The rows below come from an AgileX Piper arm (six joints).
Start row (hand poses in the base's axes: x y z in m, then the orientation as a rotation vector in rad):
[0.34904, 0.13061, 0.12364, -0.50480, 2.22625, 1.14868]
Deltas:
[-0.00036, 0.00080, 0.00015, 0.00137, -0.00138, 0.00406]
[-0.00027, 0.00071, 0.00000, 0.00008, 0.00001, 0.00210]
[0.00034, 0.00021, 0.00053, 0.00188, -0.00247, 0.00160]
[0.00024, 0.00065, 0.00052, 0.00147, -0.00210, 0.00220]
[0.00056, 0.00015, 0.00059, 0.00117, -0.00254, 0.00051]
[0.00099, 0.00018, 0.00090, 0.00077, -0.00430, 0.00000]
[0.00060, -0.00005, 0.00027, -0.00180, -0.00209, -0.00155]
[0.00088, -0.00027, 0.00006, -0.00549, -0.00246, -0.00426]
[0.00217, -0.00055, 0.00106, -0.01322, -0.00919, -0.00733]
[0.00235, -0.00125, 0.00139, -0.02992, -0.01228, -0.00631]
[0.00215, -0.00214, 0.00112, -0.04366, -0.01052, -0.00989]
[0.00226, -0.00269, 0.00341, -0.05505, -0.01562, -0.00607]
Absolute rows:
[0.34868, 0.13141, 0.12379, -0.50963, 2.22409, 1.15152]
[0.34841, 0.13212, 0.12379, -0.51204, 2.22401, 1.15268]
[0.34875, 0.13233, 0.12432, -0.51430, 2.22060, 1.15425]
[0.34899, 0.13298, 0.12484, -0.51725, 2.21777, 1.15588]
[0.34955, 0.13313, 0.12543, -0.51856, 2.21480, 1.15610]
[0.35054, 0.13331, 0.12633, -0.52026, 2.21062, 1.15476]
[0.35114, 0.13326, 0.12660, -0.52019, 2.21011, 1.15103]
[0.35202, 0.13299, 0.12666, -0.51868, 2.21185, 1.14185]
[0.35419, 0.13244, 0.12772, -0.51993, 2.21308, 1.11963]
[0.35654, 0.13119, 0.12911, -0.53071, 2.22244, 1.07880]
[0.35869, 0.12905, 0.13023, -0.54223, 2.24161, 1.02224]
[0.36095, 0.12636, 0.13364, -0.56482, 2.26189, 0.95249]

